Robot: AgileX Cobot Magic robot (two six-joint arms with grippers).
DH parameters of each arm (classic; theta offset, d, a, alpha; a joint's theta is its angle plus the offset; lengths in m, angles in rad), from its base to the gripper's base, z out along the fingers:
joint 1: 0 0.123 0 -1.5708
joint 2: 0.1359 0 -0.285 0
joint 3: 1.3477 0 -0.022 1.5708
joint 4: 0 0.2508 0 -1.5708
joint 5: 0 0 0.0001 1.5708
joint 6: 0 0.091 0 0
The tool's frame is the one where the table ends.
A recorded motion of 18 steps. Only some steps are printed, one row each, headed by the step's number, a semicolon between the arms.
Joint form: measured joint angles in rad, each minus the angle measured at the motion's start. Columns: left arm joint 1, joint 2, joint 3, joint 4, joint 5, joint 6; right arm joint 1, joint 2, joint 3, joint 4, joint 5, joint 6.
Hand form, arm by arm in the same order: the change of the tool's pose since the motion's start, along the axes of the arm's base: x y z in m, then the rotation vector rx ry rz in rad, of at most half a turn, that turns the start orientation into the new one. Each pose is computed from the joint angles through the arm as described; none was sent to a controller.
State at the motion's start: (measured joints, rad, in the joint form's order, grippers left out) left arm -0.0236 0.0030 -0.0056 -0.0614 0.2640 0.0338; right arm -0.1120 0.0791 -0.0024 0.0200 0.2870 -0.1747
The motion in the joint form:
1: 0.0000 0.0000 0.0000 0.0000 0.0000 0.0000; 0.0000 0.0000 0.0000 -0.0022 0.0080 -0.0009
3: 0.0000 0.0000 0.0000 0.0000 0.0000 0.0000; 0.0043 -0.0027 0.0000 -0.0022 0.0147 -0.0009
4: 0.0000 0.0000 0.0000 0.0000 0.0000 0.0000; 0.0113 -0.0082 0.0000 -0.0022 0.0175 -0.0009
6: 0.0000 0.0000 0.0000 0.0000 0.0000 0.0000; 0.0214 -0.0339 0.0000 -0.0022 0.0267 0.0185
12: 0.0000 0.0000 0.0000 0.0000 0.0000 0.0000; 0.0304 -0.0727 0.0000 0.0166 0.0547 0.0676
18: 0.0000 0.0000 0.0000 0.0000 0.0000 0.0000; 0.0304 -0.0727 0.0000 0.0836 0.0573 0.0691
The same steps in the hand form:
1: 0.0000 0.0000 0.0000 0.0000 0.0000 0.0000; -0.0002 0.0000 -0.0007 -0.0022 0.0083 0.0004
3: 0.0000 0.0000 0.0000 0.0000 0.0000 0.0000; -0.0005 0.0003 -0.0011 -0.0017 0.0123 0.0048
4: 0.0000 0.0000 0.0000 0.0000 0.0000 0.0000; -0.0009 0.0007 -0.0010 -0.0021 0.0096 0.0118
6: 0.0000 0.0000 0.0000 0.0000 0.0000 0.0000; -0.0026 0.0015 -0.0004 0.0148 -0.0086 0.0169
12: 0.0000 0.0000 0.0000 0.0000 0.0000 0.0000; -0.0055 0.0029 -0.0007 0.0796 -0.0252 0.0148
18: 0.0000 0.0000 0.0000 0.0000 0.0000 0.0000; -0.0054 0.0049 -0.0007 0.1479 -0.0285 0.0195

